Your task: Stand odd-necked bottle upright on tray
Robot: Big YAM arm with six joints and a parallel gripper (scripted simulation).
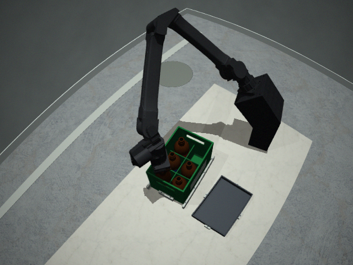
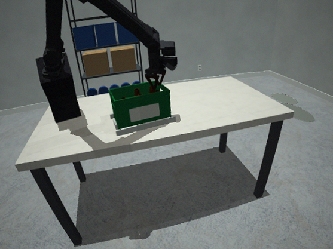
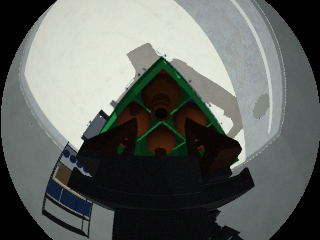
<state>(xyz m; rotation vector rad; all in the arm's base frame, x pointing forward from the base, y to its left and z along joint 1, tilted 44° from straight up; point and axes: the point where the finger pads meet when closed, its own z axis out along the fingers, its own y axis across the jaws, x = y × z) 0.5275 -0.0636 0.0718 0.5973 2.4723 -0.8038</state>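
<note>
The crate lies 110 mm below my hand, 100 mm behind it and 20 mm to the left of it. Round my hand: tray 290 mm to the left, 180 mm below, 90 mm behind.
</note>
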